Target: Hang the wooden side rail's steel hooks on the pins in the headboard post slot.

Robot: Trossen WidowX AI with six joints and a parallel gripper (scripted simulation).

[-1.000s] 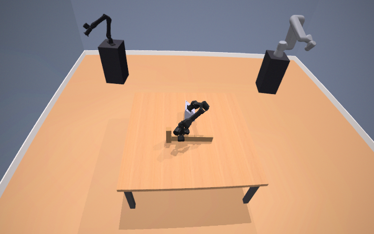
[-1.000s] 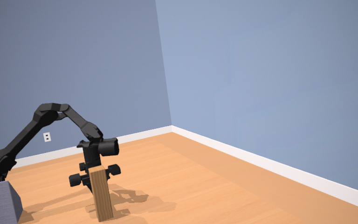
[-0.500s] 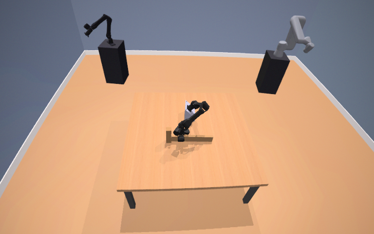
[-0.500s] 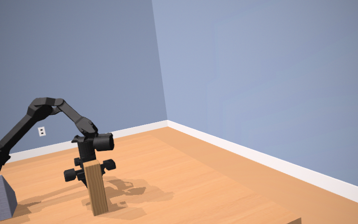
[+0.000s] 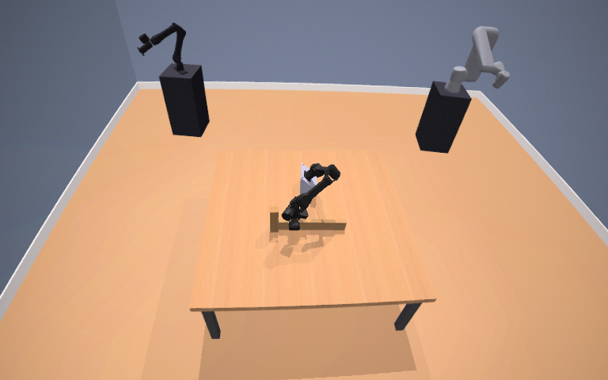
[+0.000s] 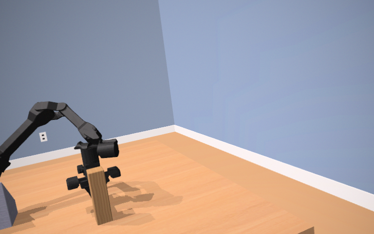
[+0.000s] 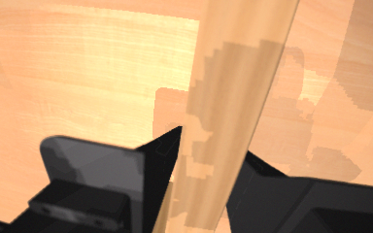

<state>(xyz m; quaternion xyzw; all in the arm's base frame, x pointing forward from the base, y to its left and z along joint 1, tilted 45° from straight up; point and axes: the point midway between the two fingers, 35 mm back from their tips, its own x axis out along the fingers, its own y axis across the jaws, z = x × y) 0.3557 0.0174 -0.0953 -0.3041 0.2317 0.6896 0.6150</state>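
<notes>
The headboard post is 10 mm ahead of my gripper tip, 110 mm to the right of it and 50 mm above it.
</notes>
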